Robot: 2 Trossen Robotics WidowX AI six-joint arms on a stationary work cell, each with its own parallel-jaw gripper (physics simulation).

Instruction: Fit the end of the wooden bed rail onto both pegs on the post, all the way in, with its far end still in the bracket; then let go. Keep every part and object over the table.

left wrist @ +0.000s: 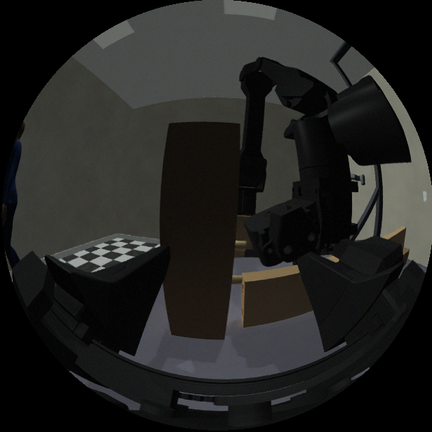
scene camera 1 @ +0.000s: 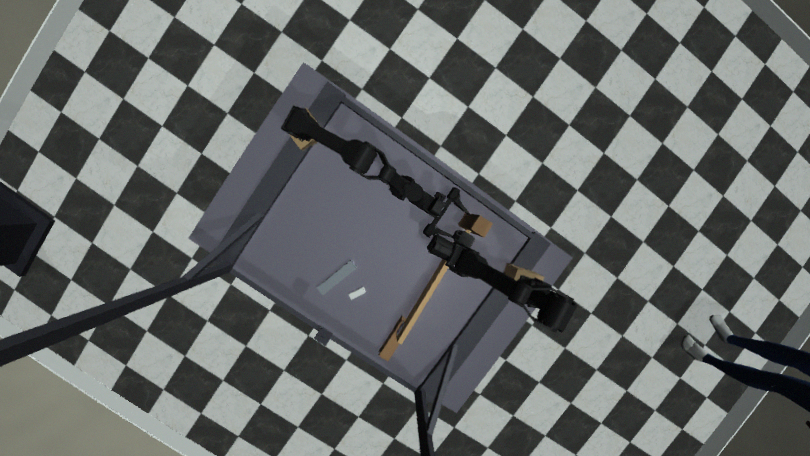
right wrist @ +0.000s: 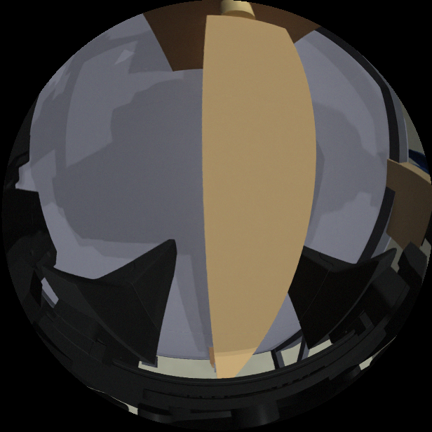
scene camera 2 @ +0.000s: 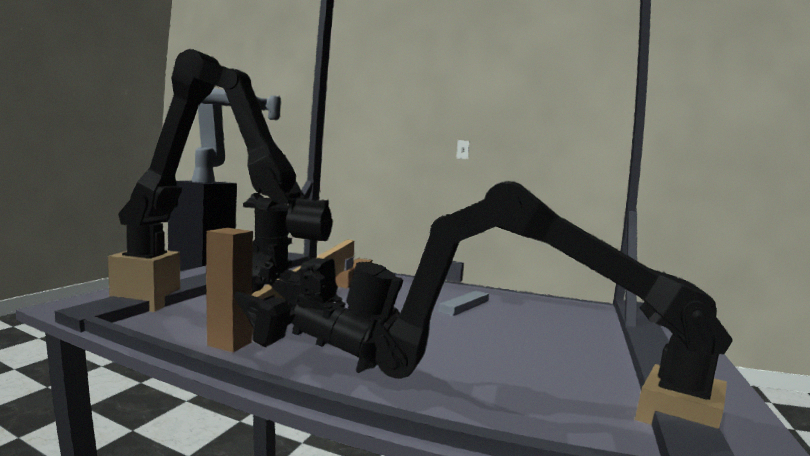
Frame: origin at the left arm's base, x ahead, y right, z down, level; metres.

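Where they show: left gripper, between the fingertips: (scene camera 1: 462,226) (scene camera 2: 253,287); left arm's base, origin of its link: (scene camera 1: 303,128) (scene camera 2: 686,384); right arm's base, origin of its link: (scene camera 2: 145,254).
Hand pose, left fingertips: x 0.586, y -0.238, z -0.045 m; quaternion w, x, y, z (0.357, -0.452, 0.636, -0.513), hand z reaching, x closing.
Each offset is from my left fingertips to the centre of the thing. "pt": to the spot under its first point. Level surfaces: height alone.
The brown post {pt dx +0.002, dy -0.027, dz -0.089 m} (scene camera 1: 477,224) (scene camera 2: 226,288) (left wrist: 200,225) (right wrist: 175,42) stands upright. The pale wooden rail {dx +0.113, dy +0.207, dz +0.037 m} (scene camera 1: 423,303) (left wrist: 275,297) (right wrist: 257,175) has its near end close to the post, with a gap. In the left wrist view the lower peg (left wrist: 237,279) bridges this gap and the upper peg (left wrist: 240,245) shows above the rail. The rail's far end is at the bracket {pt dx +0.196, dy +0.453, dz +0.049 m} (scene camera 1: 389,342) (scene camera 2: 344,277); its seating is unclear. My left gripper (left wrist: 236,255) is open, facing the post and rail end. My right gripper (right wrist: 225,244) is open above the rail, fingers on either side.
A grey bar {dx -0.106, dy +0.469, dz +0.082 m} (scene camera 1: 337,277) (scene camera 2: 464,303) and a small white block {dx -0.015, dy +0.445, dz +0.085 m} (scene camera 1: 357,292) lie on the table {dz +0.090 m} (scene camera 1: 294,226). Both arms crowd around the post, near the table's edge. Frame uprights stand at the opposite edge.
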